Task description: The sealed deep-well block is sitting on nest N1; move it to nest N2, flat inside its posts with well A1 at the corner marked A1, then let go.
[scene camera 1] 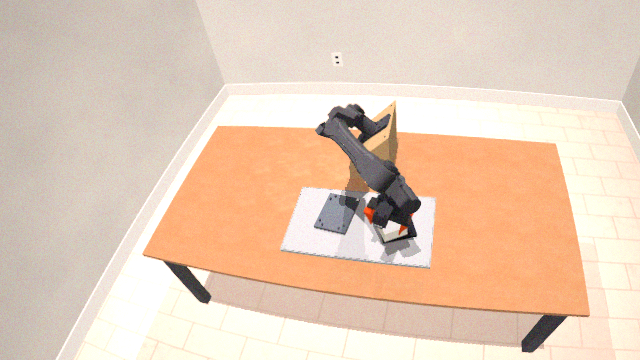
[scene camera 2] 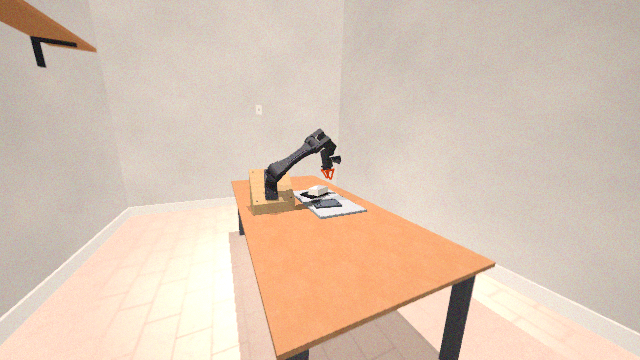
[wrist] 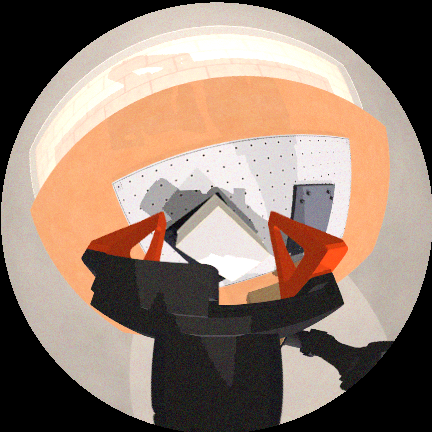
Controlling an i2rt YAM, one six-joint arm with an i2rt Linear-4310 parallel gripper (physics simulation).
A white block (wrist: 214,234) rests on a black plate. Further things: a dark grey nest plate (scene camera 1: 336,215) and a white perforated plate (scene camera 1: 362,240).
The dark grey nest plate is seen too in the wrist view (wrist: 311,203). The white perforated plate is seen too in scene camera 2 (scene camera 2: 348,206) and in the wrist view (wrist: 254,177).
